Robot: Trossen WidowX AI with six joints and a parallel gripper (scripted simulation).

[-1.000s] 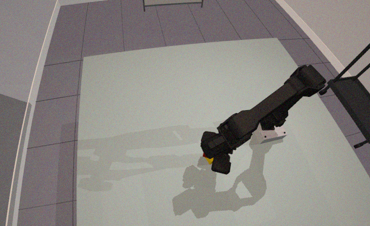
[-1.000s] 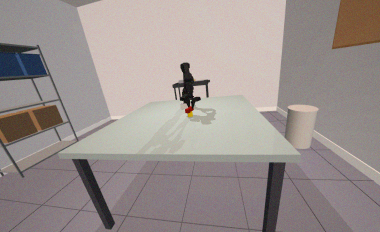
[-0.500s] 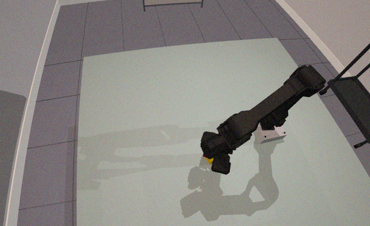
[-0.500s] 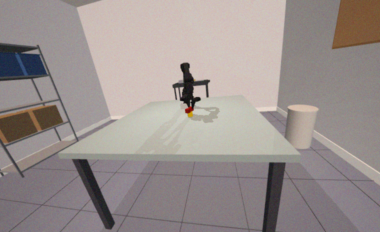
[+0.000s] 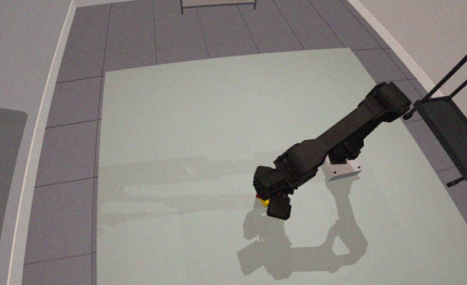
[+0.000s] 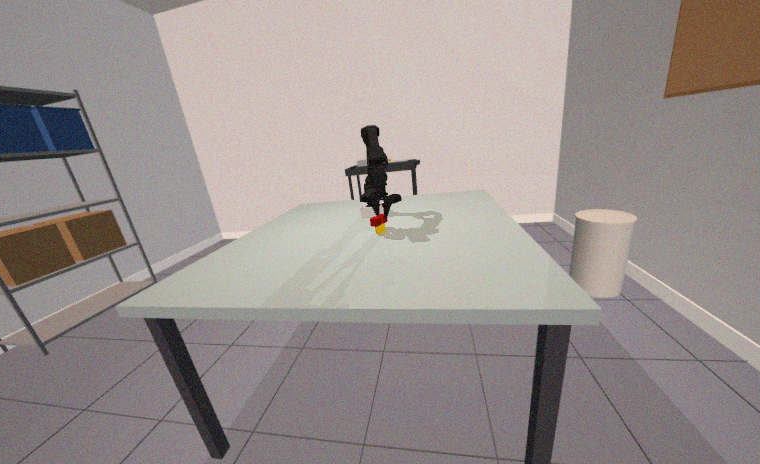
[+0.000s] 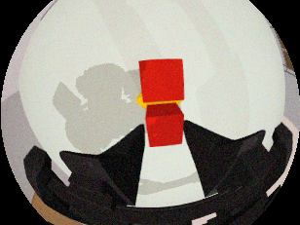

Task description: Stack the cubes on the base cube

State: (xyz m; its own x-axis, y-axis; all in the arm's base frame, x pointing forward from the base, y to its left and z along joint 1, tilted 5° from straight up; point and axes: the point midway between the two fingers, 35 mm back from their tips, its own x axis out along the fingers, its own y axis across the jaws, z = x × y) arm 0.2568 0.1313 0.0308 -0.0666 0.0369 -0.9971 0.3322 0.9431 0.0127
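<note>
Right now the red cube is 4 cm ahead of my gripper tip, 2 cm to the right of it and 1 cm below it. The rest, counted from my gripper tip: yellow base cube (4 cm below, 2 cm ahead, 1 cm to the right).
</note>
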